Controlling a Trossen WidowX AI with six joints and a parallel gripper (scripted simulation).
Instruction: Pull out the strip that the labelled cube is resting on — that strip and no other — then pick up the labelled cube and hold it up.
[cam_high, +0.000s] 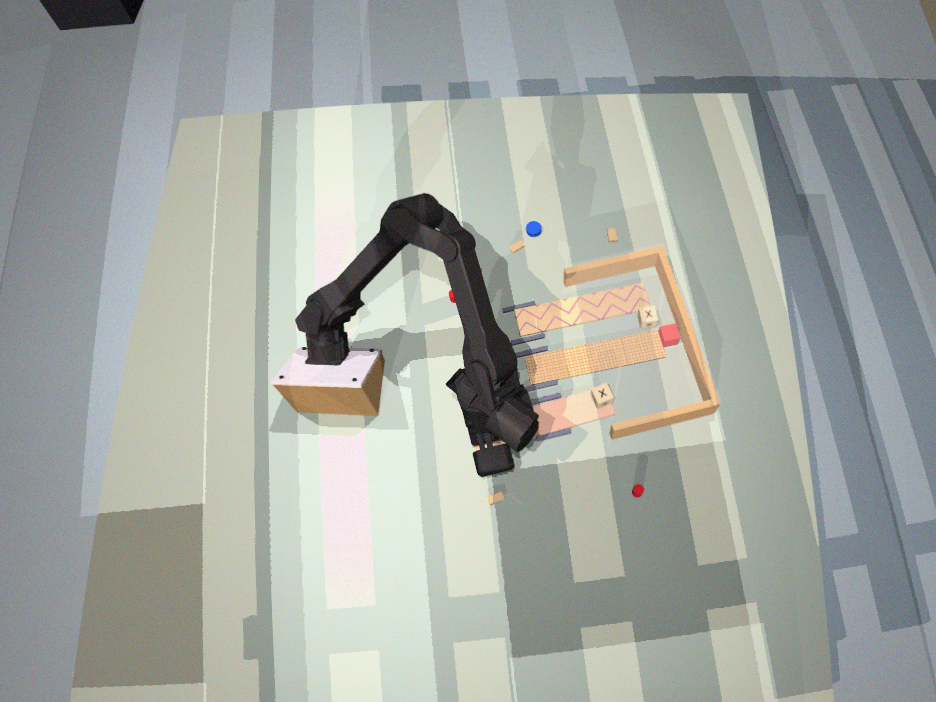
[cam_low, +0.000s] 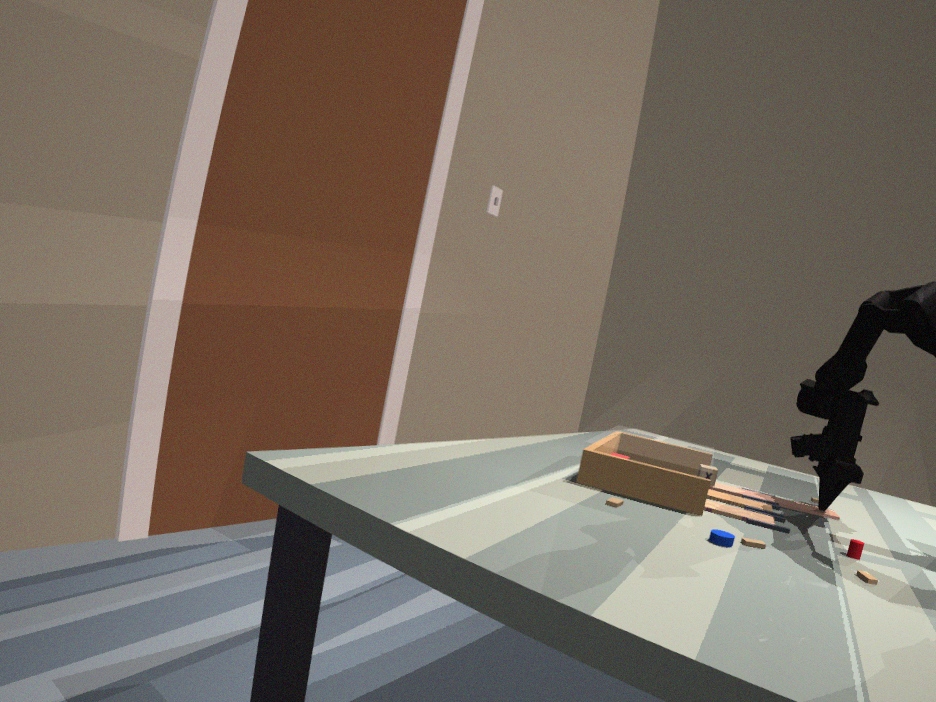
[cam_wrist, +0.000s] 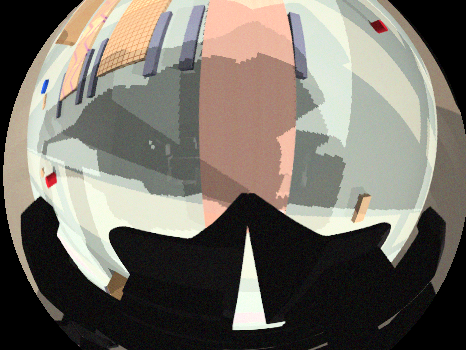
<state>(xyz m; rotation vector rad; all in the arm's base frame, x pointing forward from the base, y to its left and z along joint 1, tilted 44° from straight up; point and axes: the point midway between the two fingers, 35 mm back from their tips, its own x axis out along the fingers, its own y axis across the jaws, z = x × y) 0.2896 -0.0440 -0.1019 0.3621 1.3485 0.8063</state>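
My gripper tip is now 90 mm short of the pink strip and 30 mm to the right of it. From my gripper tip the other things lie so: blue disc: 60 mm ahead, 430 mm to the left.
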